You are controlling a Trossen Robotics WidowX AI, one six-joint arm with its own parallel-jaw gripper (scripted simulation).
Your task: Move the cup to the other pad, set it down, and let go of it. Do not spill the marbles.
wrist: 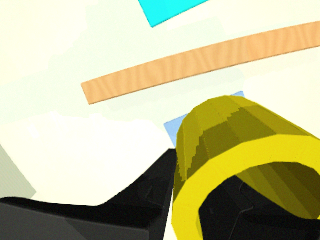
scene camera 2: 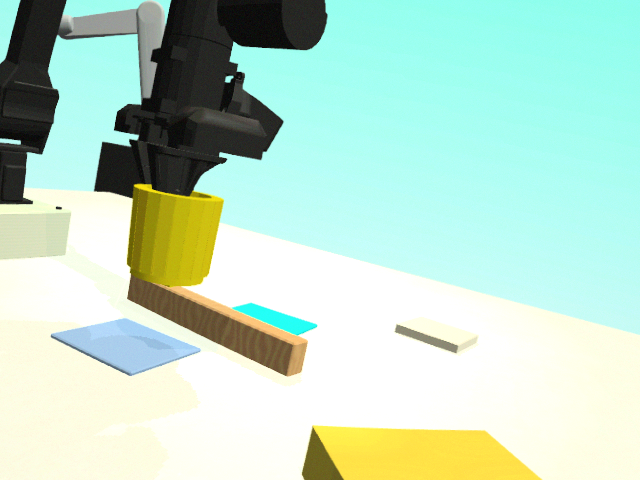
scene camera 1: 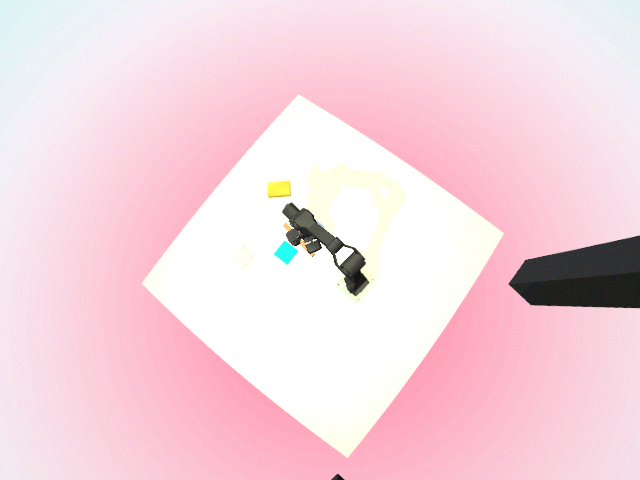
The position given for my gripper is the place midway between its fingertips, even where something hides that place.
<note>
In view: my gripper (wrist: 184,156), a yellow cup (scene camera 2: 171,240), a flat cream block (scene camera 2: 444,336), a wooden bar (scene camera 2: 284,352) and a light blue pad (scene camera 2: 132,348).
The yellow cup also shows in the wrist view (wrist: 220,137). The wrist view misses the flat cream block: it is out of frame.
</note>
